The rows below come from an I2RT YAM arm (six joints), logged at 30 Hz.
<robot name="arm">
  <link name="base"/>
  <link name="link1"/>
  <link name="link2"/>
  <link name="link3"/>
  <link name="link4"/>
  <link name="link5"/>
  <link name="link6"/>
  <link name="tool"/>
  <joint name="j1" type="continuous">
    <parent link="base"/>
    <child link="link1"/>
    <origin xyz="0 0 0.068" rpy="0 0 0"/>
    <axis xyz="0 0 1"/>
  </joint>
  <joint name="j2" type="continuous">
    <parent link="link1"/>
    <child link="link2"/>
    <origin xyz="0.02 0.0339 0.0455" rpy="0 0 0"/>
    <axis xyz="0 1 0"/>
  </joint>
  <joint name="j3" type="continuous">
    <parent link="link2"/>
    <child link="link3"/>
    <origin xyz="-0.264 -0.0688 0" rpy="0 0 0"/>
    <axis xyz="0 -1 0"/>
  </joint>
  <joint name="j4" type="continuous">
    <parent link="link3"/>
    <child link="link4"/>
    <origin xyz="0.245 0.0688 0.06" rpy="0 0 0"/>
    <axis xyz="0 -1 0"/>
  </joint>
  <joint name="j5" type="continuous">
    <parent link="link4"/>
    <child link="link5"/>
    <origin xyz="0.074 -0.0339 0.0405" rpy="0 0 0"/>
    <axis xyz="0 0 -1"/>
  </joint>
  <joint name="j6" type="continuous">
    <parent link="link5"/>
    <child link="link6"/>
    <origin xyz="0.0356 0 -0.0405" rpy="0 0 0"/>
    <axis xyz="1 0 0"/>
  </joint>
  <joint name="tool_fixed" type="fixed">
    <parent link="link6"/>
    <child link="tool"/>
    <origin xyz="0 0 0" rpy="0 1.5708 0"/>
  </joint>
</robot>
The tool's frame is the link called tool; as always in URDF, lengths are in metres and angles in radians. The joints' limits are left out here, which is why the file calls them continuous.
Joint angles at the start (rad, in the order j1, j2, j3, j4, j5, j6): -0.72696 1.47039 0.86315 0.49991 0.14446 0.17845
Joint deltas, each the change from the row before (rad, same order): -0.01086 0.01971 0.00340 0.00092 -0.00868 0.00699; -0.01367 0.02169 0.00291 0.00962 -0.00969 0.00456; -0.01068 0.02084 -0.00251 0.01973 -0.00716 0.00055; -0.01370 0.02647 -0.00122 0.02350 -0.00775 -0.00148; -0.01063 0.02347 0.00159 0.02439 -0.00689 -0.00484; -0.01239 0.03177 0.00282 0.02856 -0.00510 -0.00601; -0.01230 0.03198 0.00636 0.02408 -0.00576 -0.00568; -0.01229 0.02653 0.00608 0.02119 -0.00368 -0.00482; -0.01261 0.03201 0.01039 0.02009 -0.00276 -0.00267; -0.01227 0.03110 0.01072 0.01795 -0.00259 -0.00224; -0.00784 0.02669 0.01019 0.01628 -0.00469 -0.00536; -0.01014 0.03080 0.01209 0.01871 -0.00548 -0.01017; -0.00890 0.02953 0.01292 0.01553 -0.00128 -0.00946; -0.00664 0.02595 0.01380 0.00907 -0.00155 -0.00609; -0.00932 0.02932 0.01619 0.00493 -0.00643 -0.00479
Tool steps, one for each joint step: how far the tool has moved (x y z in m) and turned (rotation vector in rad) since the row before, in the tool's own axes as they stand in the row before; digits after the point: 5 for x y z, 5 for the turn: 0.00406 -0.00357 0.00442 0.00486 0.01478 0.00607; 0.00371 -0.00451 0.00486 0.00554 0.00842 0.00508; 0.00442 -0.00387 0.00415 0.00408 0.00305 0.00152; 0.00516 -0.00502 0.00526 0.00654 0.00320 -0.00009; 0.00346 -0.00375 0.00471 0.00314 -0.00297 -0.00311; 0.00522 -0.00470 0.00618 0.00716 -0.00074 -0.00436; 0.00478 -0.00460 0.00637 0.00662 0.00055 -0.00414; 0.00358 -0.00463 0.00532 0.00827 -0.00201 -0.00306; 0.00423 -0.00484 0.00654 0.00987 0.00004 -0.00106; 0.00427 -0.00482 0.00633 0.00985 0.00097 -0.00073; 0.00357 -0.00303 0.00540 0.00308 -0.00018 -0.00427; 0.00415 -0.00399 0.00620 0.00452 -0.00058 -0.00873; 0.00406 -0.00368 0.00598 0.00762 0.00009 -0.00827; 0.00351 -0.00272 0.00547 0.00540 0.00244 -0.00535; 0.00446 -0.00374 0.00624 0.00383 0.00785 -0.00395
